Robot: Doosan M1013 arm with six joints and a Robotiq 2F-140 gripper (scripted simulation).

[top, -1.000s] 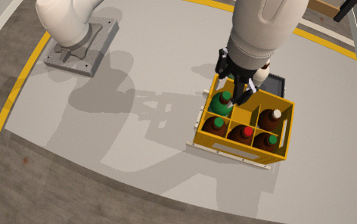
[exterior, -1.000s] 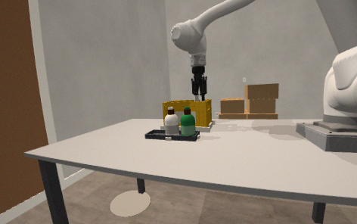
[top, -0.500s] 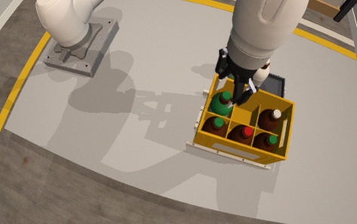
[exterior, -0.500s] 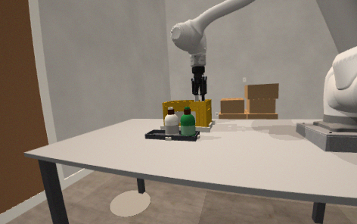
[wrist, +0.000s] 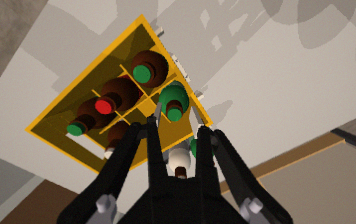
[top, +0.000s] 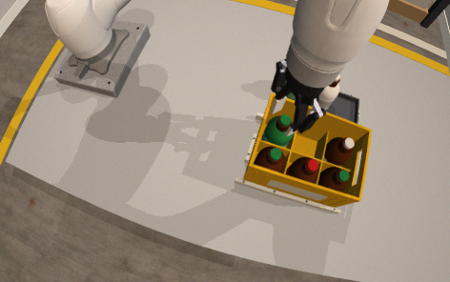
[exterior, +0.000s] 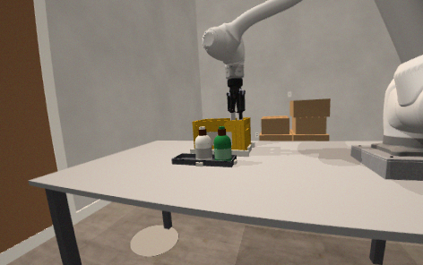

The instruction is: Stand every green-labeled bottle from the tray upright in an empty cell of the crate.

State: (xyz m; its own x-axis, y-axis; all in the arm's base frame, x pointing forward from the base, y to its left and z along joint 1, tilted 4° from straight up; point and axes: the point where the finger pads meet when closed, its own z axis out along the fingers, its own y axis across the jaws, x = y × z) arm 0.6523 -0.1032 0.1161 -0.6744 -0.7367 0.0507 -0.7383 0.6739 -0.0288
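Right now the yellow crate is 90 mm below my hand, 90 mm ahead of it and 40 mm to the right of it. From my hand the other things lie so: red-capped bottle: 90 mm below, 90 mm ahead, 80 mm to the right; then brown bottle: 170 mm ahead, 90 mm below; then white-labeled bottle: 180 mm to the left, 110 mm ahead, 90 mm below.
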